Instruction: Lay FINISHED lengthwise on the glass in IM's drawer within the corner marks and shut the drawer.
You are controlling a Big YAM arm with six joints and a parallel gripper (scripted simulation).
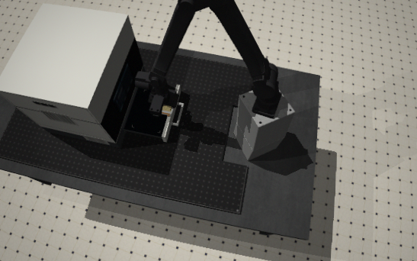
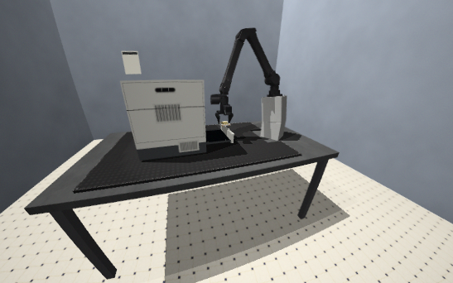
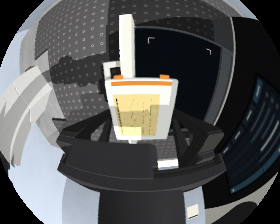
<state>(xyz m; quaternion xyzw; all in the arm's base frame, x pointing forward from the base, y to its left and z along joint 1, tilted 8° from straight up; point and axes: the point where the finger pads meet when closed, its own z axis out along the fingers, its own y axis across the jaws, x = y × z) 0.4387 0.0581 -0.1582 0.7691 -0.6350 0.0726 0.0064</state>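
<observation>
Right now the imager drawer is 9 cm below my hand, 9 cm ahead of it and 2 cm to the left of it. Round my hand: finished cassette: 1 cm to the left, 1 cm below.
</observation>
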